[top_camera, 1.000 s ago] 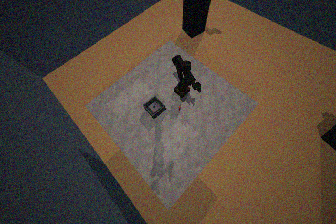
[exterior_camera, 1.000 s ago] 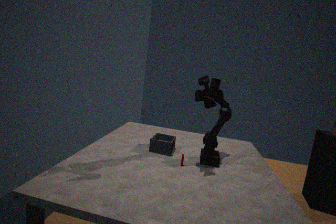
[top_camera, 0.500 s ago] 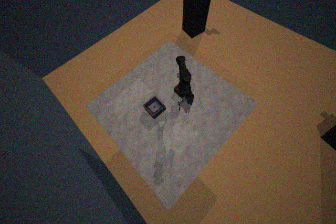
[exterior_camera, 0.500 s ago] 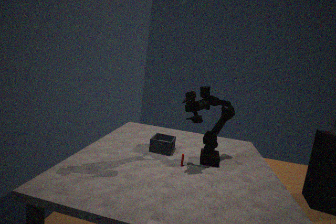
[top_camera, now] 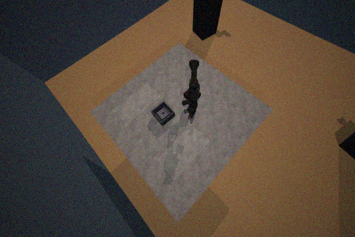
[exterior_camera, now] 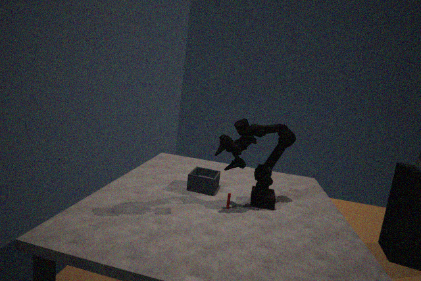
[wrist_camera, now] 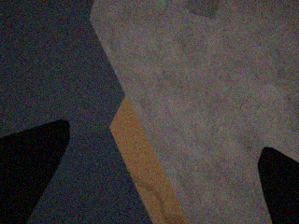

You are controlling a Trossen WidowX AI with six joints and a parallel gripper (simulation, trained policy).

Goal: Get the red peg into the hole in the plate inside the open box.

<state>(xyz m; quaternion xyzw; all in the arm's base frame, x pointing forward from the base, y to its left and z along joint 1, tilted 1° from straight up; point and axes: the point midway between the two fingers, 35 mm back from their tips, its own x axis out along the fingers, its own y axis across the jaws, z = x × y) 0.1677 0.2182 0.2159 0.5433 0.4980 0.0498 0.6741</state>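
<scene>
Now: the red peg 4 cm behind my gripper tip, 9 cm to the right of it and 21 cm below it. Round my gripper tip: plate 16 cm ahead, 24 cm to the right, 21 cm below; then dark box 16 cm ahead, 24 cm to the right, 23 cm below.
</scene>
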